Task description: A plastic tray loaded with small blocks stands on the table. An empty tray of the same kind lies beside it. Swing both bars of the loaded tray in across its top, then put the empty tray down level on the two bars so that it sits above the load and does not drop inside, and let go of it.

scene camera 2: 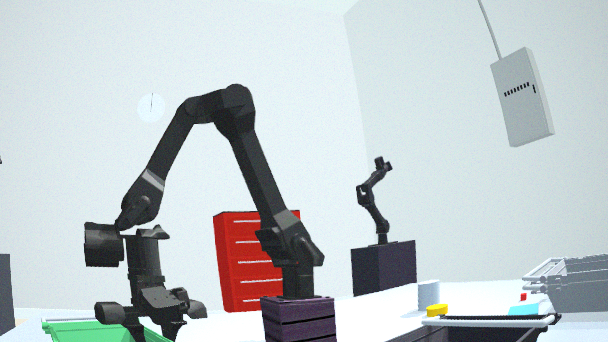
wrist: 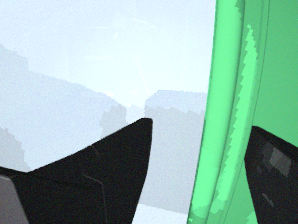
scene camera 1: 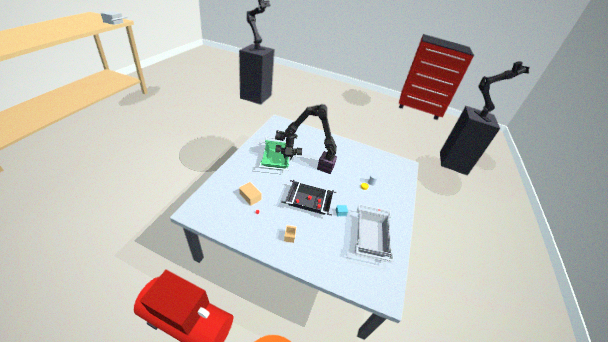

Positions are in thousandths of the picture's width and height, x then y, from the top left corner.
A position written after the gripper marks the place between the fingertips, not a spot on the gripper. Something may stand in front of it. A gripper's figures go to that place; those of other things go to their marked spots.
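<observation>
Distances from the lens: the gripper (wrist: 669, 596), 10 cm from the lens; a green tray (wrist: 824, 386), 4 cm from the lens.
</observation>
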